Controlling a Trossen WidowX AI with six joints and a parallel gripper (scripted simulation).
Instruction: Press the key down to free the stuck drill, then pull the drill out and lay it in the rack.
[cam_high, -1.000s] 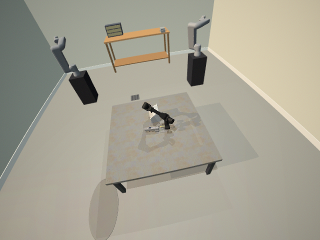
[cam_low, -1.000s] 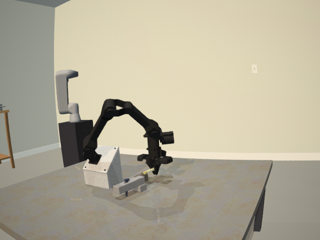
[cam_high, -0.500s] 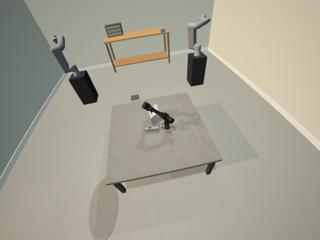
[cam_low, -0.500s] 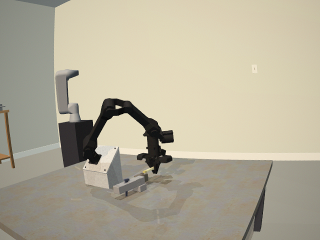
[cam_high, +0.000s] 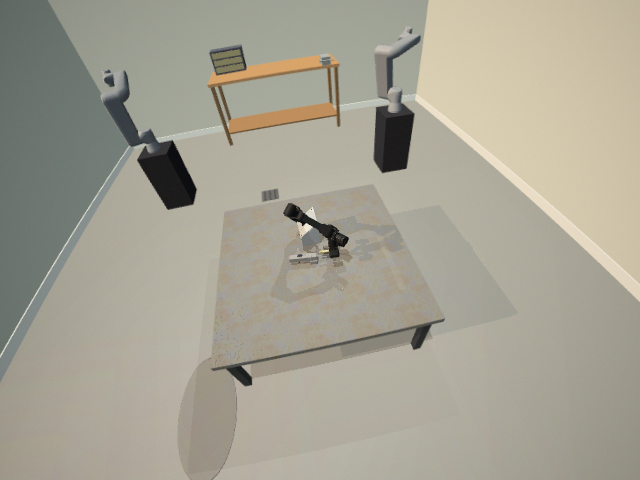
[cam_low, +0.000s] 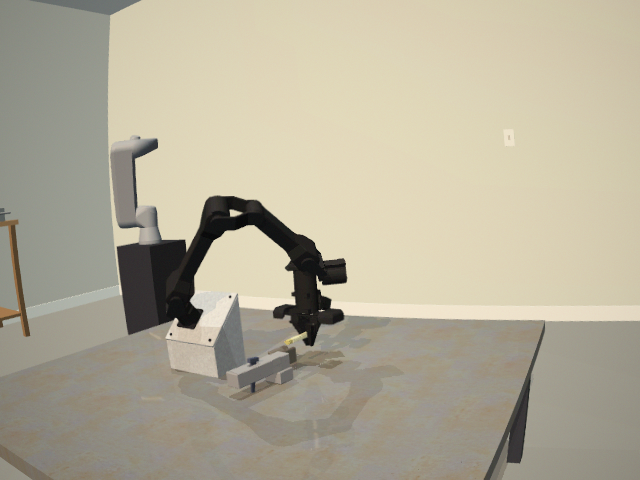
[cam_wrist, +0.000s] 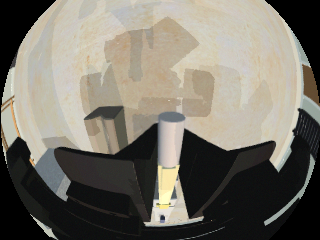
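The drill lies 4 cm to the right of my gripper tip and 3 cm above it. Also, from my gripper tip: grey block 20 cm to the right, 2 cm behind, 1 cm below; dark blue key 22 cm to the right, 2 cm behind.
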